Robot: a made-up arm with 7 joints. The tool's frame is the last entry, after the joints.
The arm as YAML. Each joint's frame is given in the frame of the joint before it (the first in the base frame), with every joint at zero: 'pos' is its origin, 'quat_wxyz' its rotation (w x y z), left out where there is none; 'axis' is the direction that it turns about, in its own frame. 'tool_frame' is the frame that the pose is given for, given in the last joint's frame.
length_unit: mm
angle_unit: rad
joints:
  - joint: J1
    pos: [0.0, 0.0, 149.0]
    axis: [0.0, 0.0, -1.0]
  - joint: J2
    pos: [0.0, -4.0, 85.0]
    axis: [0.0, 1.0, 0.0]
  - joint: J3
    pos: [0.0, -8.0, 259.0]
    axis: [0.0, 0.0, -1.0]
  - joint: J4
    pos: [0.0, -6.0, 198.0]
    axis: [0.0, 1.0, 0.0]
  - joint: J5
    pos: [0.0, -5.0, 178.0]
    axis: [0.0, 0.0, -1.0]
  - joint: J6
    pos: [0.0, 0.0, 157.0]
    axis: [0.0, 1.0, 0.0]
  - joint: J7
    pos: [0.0, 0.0, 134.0]
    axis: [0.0, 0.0, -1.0]
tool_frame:
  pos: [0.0, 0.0, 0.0]
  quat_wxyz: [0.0, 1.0, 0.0, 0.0]
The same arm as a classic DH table. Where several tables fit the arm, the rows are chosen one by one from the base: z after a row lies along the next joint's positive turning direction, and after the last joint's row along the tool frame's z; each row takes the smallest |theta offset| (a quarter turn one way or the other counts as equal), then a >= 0, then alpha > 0; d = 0 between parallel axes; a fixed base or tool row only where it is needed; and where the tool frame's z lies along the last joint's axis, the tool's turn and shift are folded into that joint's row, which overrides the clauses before.
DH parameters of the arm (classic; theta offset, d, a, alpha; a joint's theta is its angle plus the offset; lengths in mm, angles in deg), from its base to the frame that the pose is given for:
base (fixed): 0 0 0 180
J1: 0 -234 0 90
J2: 0 -12 0 -90
J3: 0 -457 0 90
J4: 0 -11 0 -90
J5: 0 -335 0 90
J6: 0 0 0 -90
J7: 0 -134 0 0

